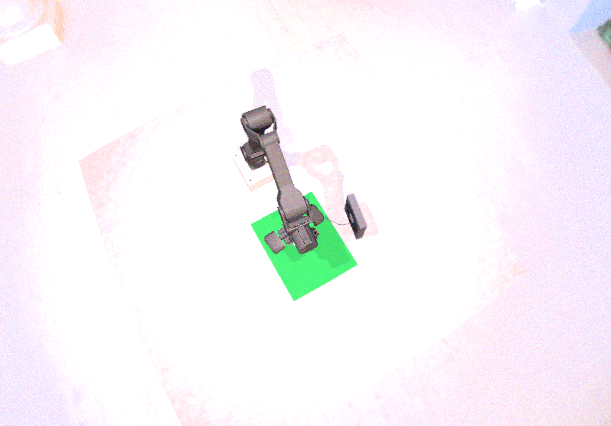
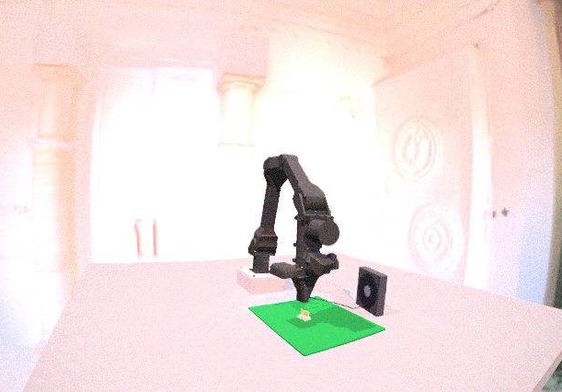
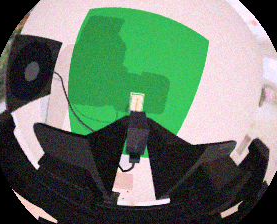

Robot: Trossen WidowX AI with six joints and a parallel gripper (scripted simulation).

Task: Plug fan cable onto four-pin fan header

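Right now the cream four-pin header is 60 mm below my gripper tip. From my gripper tip the other things lie so: fan cable plug (10 mm behind, 10 mm above); black fan (40 mm ahead, 190 mm to the left); green board (20 mm ahead, 20 mm to the left, 80 mm below).
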